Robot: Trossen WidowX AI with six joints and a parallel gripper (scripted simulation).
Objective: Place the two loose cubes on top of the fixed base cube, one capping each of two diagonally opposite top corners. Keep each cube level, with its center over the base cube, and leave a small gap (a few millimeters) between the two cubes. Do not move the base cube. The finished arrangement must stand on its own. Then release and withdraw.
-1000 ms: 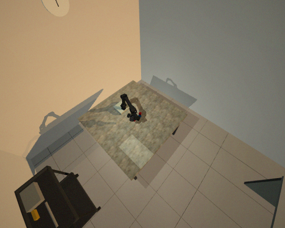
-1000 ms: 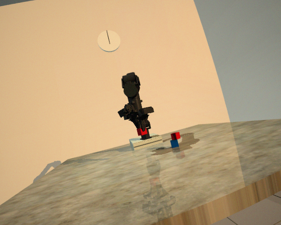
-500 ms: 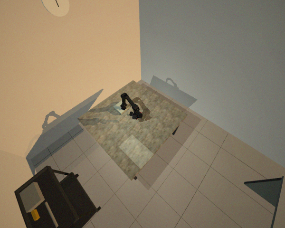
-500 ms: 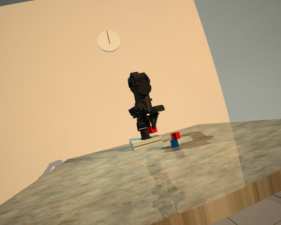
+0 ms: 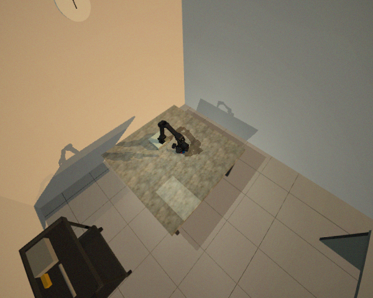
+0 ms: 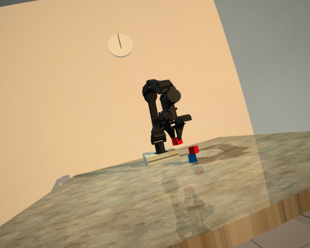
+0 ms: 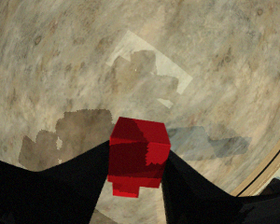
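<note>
Now: the blue cube 10 cm below my gripper tip, 6 cm to the left of it and 1 cm behind it.
</note>
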